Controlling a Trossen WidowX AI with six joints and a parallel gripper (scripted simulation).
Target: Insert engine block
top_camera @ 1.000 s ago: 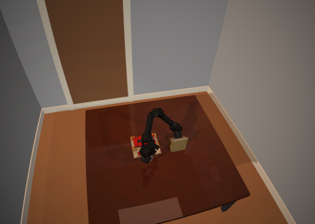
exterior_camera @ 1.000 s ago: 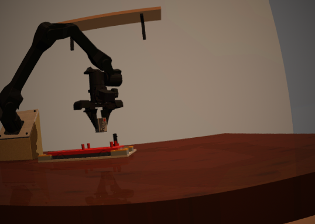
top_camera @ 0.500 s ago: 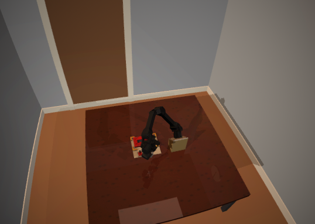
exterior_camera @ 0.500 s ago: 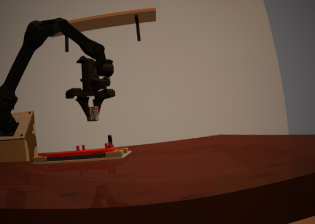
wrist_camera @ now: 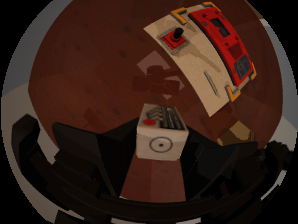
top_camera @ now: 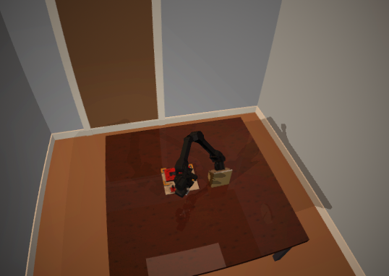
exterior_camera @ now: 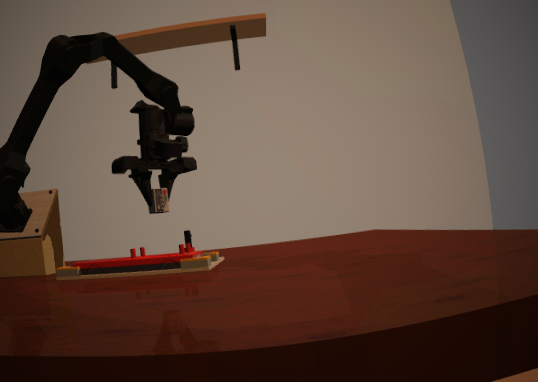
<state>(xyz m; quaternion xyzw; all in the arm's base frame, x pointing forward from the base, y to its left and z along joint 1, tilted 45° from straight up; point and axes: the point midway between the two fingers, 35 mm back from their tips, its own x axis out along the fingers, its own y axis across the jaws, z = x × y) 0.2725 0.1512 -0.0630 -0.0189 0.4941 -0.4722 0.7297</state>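
The black post is 10 cm to the right of my gripper tip, 8 cm below it and 8 cm ahead of it. Round my gripper tip: engine block: 1 cm behind, 1 cm above.
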